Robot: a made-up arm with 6 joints.
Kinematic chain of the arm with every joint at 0, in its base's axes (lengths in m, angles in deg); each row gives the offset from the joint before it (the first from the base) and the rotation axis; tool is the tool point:
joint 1: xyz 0 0 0.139 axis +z
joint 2: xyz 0 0.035 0 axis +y
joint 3: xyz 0 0 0.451 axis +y
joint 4: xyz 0 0 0.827 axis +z
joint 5: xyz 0 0 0 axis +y
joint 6: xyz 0 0 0.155 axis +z
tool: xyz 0 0 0
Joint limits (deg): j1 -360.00..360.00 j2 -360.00..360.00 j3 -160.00..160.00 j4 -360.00..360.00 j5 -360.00..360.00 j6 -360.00..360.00
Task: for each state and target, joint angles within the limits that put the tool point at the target. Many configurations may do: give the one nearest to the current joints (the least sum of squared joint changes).
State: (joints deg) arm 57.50 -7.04 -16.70 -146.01 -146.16 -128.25
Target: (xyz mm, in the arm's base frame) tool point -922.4 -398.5 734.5
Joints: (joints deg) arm 29.50 -45.62 -29.19 -142.11 -130.46 -128.25
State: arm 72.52 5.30 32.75 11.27 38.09 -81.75
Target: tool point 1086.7 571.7 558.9
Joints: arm 25.54 36.96 44.16 7.85 35.26 -81.75
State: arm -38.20 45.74 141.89 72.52 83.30 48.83
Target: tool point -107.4 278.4 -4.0
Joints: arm -46.70 94.40 160.00 40.57 129.53 48.83
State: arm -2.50 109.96 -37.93 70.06 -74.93 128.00
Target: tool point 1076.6 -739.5 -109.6
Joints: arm -30.26 116.42 -20.82 73.10 -62.30 128.00
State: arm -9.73 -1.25 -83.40 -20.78 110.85 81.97
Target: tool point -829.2 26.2 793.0
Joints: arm -3.13 -7.55 -77.46 -21.28 105.63 81.97
